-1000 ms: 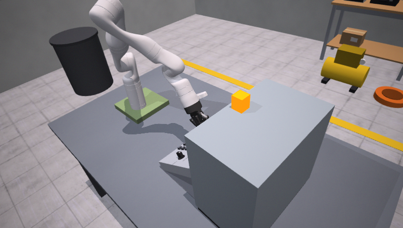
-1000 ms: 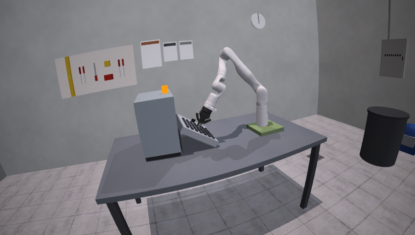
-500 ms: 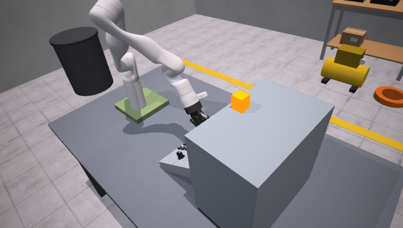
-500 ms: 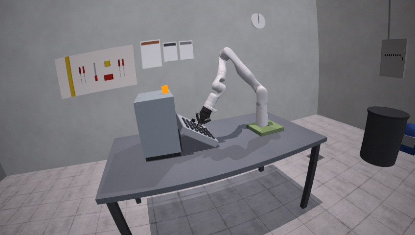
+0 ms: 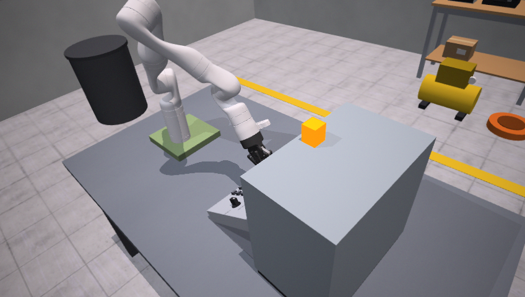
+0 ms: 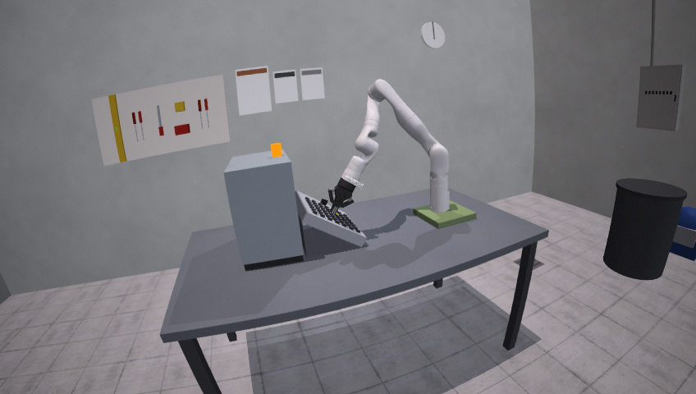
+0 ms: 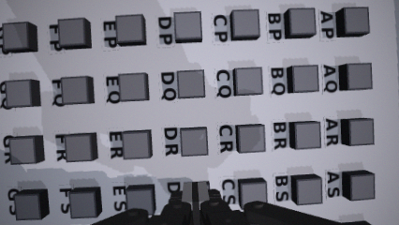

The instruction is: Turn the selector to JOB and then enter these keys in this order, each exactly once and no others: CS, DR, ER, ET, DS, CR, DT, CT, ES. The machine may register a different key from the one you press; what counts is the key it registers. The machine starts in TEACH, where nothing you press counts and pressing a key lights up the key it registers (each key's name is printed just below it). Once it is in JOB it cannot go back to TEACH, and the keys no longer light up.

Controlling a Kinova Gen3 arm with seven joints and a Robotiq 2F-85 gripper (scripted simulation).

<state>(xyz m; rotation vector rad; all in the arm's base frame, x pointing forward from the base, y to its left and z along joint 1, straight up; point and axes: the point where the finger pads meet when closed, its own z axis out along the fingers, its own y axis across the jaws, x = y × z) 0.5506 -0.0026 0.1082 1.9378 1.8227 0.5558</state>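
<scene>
My hand is 160 mm to the left of the black selector knob. Also, from my hand: sloped key panel 40 mm ahead, 50 mm to the right, 50 mm below.
</scene>
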